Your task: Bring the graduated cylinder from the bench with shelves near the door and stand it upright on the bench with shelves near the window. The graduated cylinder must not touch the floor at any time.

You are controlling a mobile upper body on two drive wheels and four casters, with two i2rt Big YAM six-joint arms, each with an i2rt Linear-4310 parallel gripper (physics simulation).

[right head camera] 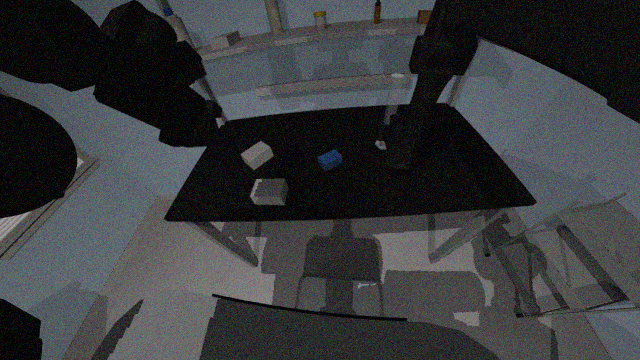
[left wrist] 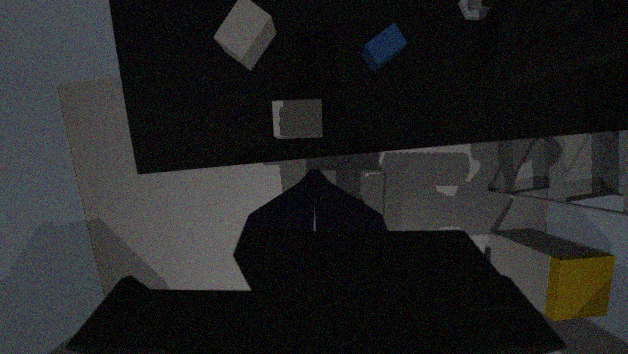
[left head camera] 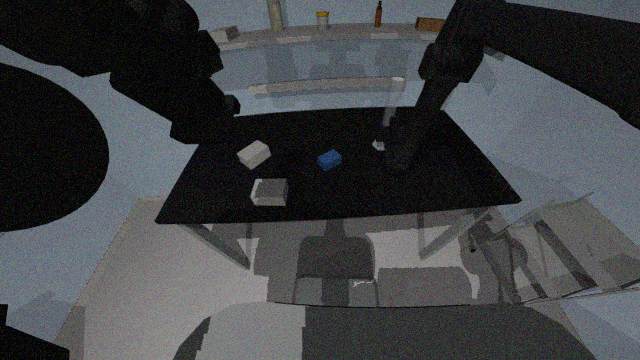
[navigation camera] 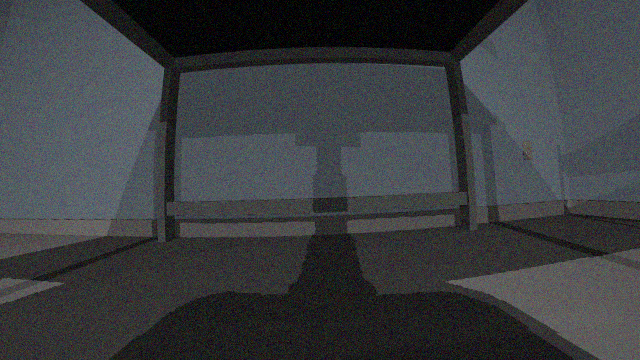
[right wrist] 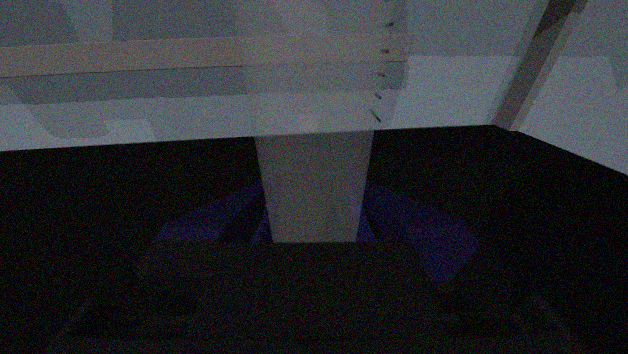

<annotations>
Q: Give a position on a grey metal frame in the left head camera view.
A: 574, 248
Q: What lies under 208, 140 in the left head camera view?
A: My left gripper.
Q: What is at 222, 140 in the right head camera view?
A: My left gripper.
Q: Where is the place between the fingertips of my left gripper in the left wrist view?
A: At 314, 176
</annotations>
